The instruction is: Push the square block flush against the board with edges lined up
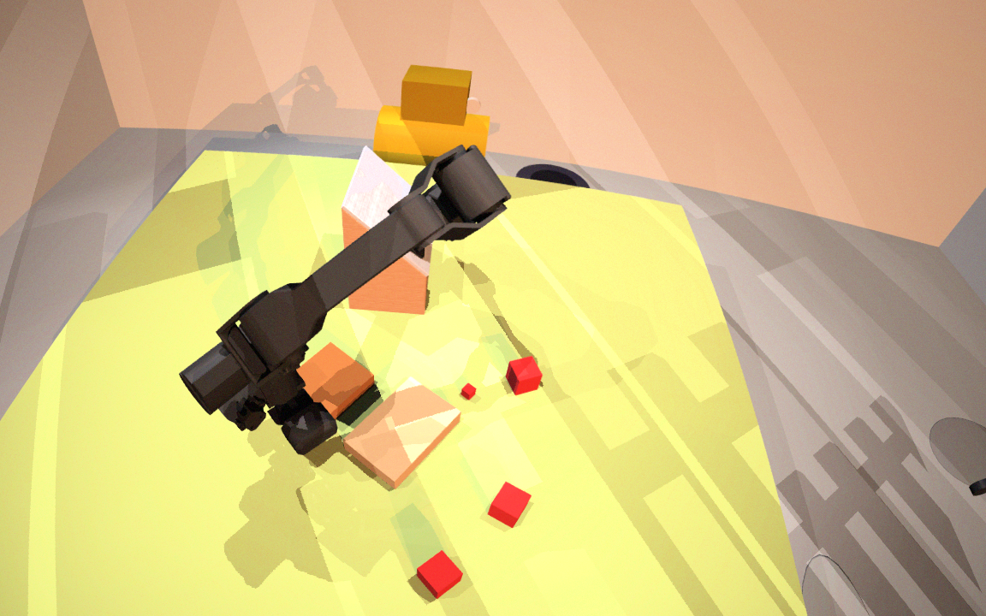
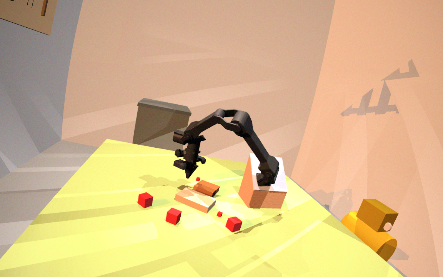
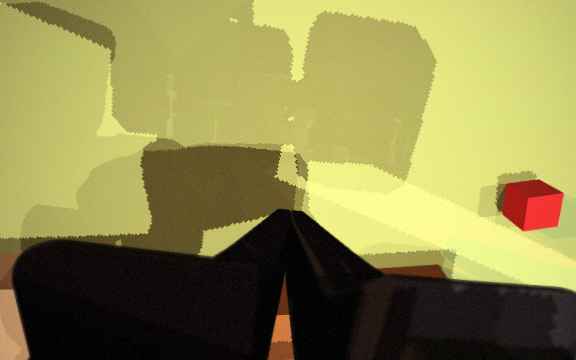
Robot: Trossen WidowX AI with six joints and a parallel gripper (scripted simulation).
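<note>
The square block is 90 mm behind my gripper tip, 40 mm to the left of it and 30 mm below it. Also, from my gripper tip: board (10 mm behind, 160 mm to the left, 30 mm below).
</note>
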